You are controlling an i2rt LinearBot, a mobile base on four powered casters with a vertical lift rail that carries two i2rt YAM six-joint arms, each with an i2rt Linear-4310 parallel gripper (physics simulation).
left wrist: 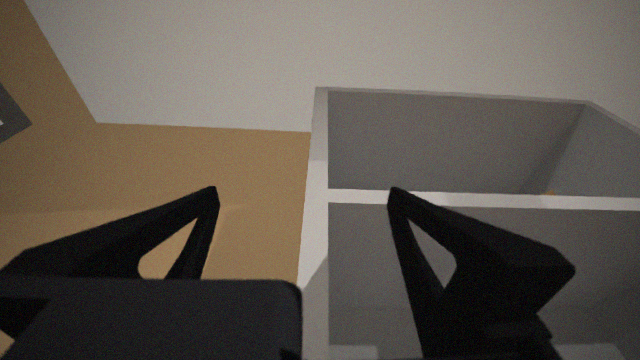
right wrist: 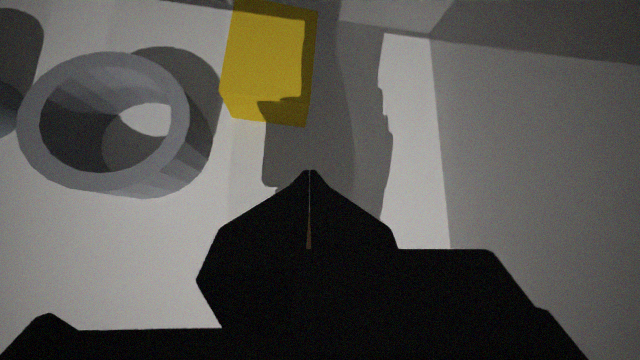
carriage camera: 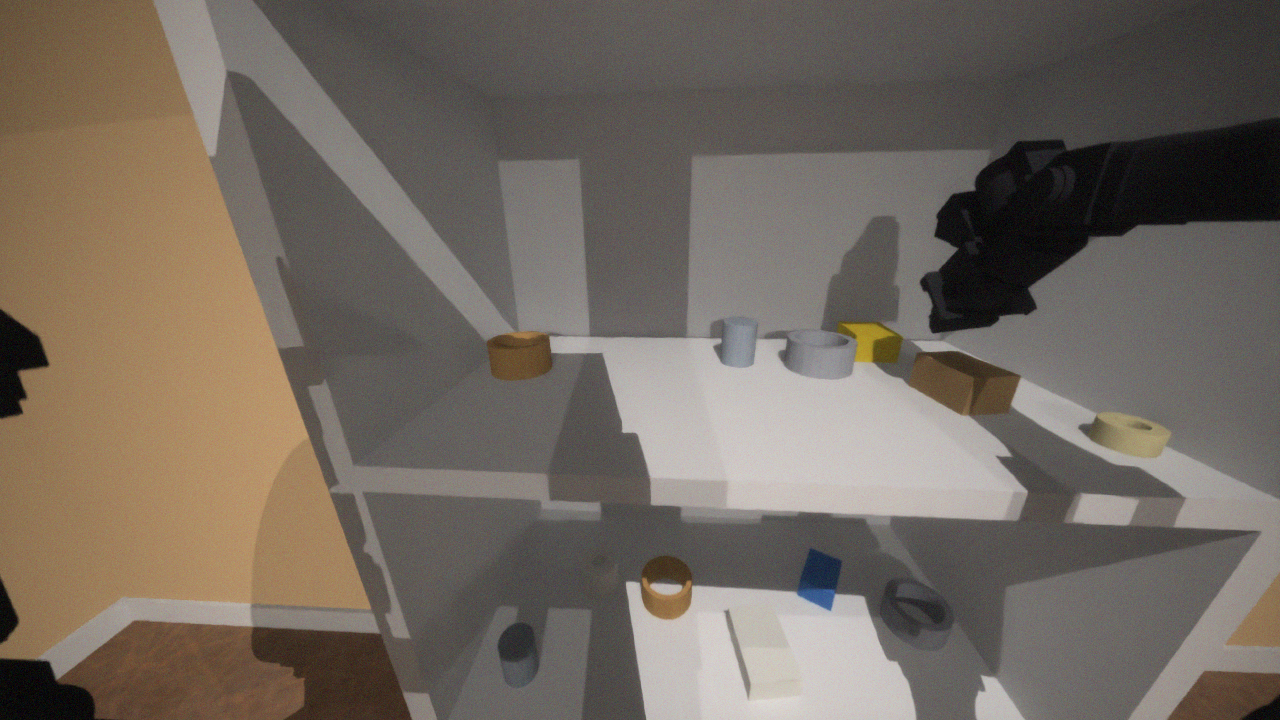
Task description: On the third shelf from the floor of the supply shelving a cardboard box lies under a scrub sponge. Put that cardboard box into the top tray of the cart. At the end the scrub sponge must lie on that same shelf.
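Places are measured from the left arm's base along level axes (x ahead, y left, z up), in metres.
Pixels of known places: left gripper, fingertip midpoint: [left wrist: 304,195]; right gripper, fingertip midpoint: [right wrist: 309,178] [carriage camera: 932,328].
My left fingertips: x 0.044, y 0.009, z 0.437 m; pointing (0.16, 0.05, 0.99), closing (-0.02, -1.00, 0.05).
Behind a point stands the place of what it marks.
The brown cardboard box [carriage camera: 962,382] @[x 0.362, y -0.696, z 0.220 m] lies on the upper visible shelf [carriage camera: 760,429] @[x 0.313, y -0.446, z 0.181 m], right of the middle, with its top bare. The yellow scrub sponge [carriage camera: 870,342] @[x 0.534, y -0.675, z 0.215 m] [right wrist: 267,62] @[x 0.564, y -0.688, z 0.226 m] lies flat on the same shelf behind the box, near the back. My right gripper [carriage camera: 935,308] @[x 0.462, y -0.717, z 0.259 m] [right wrist: 309,178] @[x 0.462, y -0.717, z 0.259 m] is shut and empty, in the air above the shelf, over the box and in front of the sponge. In the right wrist view its fingers hide most of what is below. My left gripper [left wrist: 304,195] @[x 0.044, y 0.009, z 0.437 m] is open and empty, outside the shelving at the left. The cart does not show.
A grey ring [carriage camera: 819,353] @[x 0.464, y -0.565, z 0.221 m] [right wrist: 107,120] @[x 0.528, y -0.552, z 0.184 m] stands left of the sponge, beside a blue-grey cylinder [carriage camera: 739,342] @[x 0.506, y -0.457, z 0.224 m]. A pale yellow ring [carriage camera: 1129,434] @[x 0.274, y -0.802, z 0.202 m] lies right of the box. An orange ring [carriage camera: 519,355] @[x 0.452, y -0.122, z 0.221 m] stands at the left. Several things lie on the shelf below. Side panels bound the shelving.
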